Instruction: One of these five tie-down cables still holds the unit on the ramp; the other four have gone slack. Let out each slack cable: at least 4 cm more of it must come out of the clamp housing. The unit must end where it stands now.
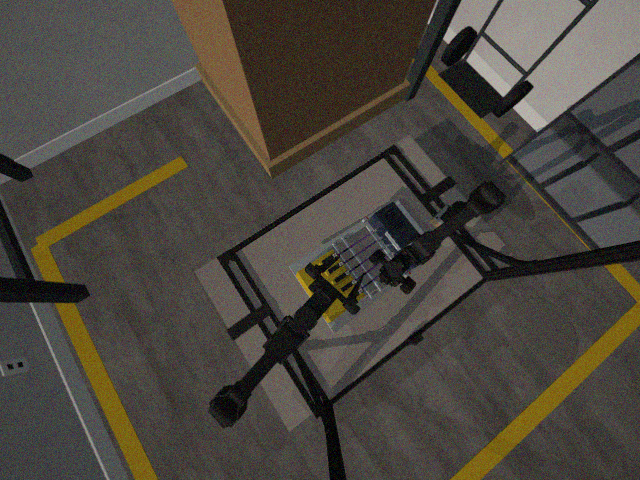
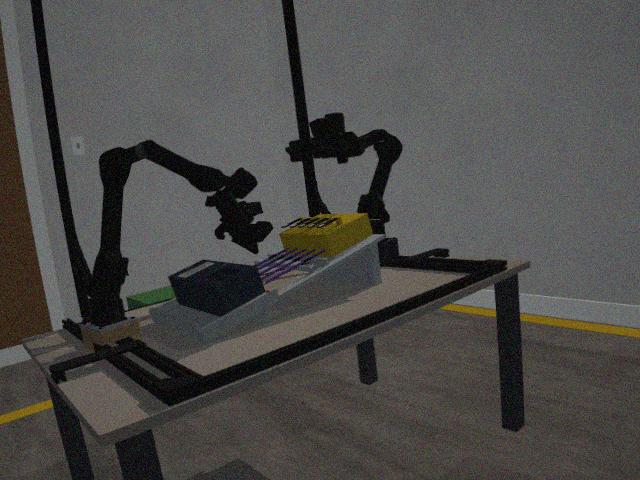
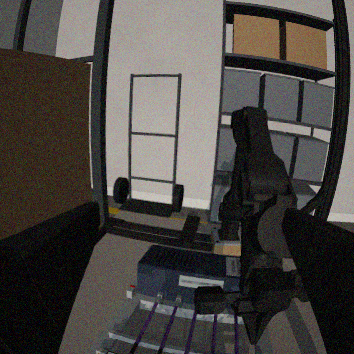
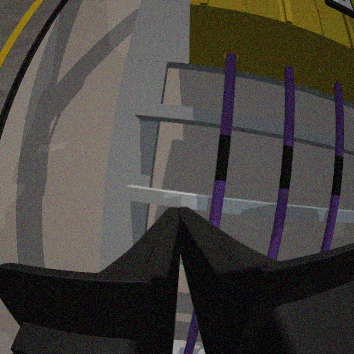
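A yellow unit (image 1: pixel 334 310) (image 2: pixel 332 233) (image 4: pixel 263 38) sits at the top of a grey ramp (image 2: pixel 347 276) (image 4: pixel 154 53). Several purple cables (image 1: pixel 358 248) (image 2: pixel 285 262) (image 3: pixel 168 326) (image 4: pixel 228 105), each with a black band, run down to a dark blue clamp housing (image 1: pixel 394 224) (image 2: pixel 213 286) (image 3: pixel 182 267). My right gripper (image 1: pixel 385 281) (image 2: pixel 253 248) (image 3: pixel 256 330) (image 4: pixel 177 216) is shut and empty, its tip low over the ramp just beside the outermost cable. My left gripper (image 1: pixel 332 288) (image 2: pixel 296 148) (image 3: pixel 195 216) is open and empty, high above the unit.
A tall brown cardboard box (image 1: pixel 318 71) (image 3: pixel 42 140) stands behind the table. A hand truck (image 1: pixel 485 71) (image 3: pixel 154 140) and a shelf rack (image 3: pixel 225 105) stand beyond. A black pole (image 2: pixel 296 95) rises behind the unit. A green block (image 2: pixel 149 295) lies near the housing.
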